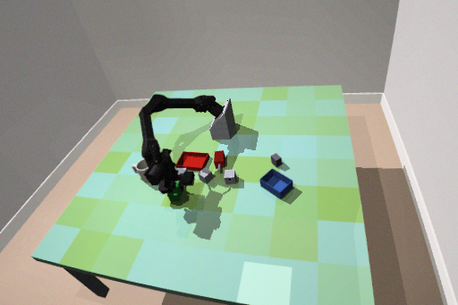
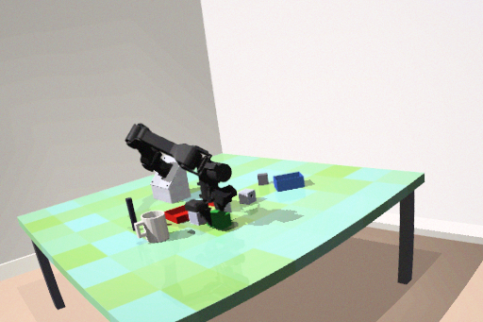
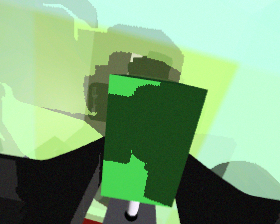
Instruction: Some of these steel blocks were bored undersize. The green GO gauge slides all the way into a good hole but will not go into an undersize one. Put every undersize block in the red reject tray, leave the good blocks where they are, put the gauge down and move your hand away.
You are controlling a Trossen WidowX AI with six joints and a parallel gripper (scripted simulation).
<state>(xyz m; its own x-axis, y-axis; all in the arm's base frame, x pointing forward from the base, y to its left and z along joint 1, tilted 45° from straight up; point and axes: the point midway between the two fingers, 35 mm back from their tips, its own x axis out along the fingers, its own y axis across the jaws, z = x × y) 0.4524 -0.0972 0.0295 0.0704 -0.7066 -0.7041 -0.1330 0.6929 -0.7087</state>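
My gripper tip is 10 mm past the green GO gauge and 20 mm below it. Round my gripper tip: steel block (100 mm behind, 220 mm to the left, 10 mm above); mug (70 mm behind, 200 mm to the right, 20 mm above); red reject tray (190 mm behind).
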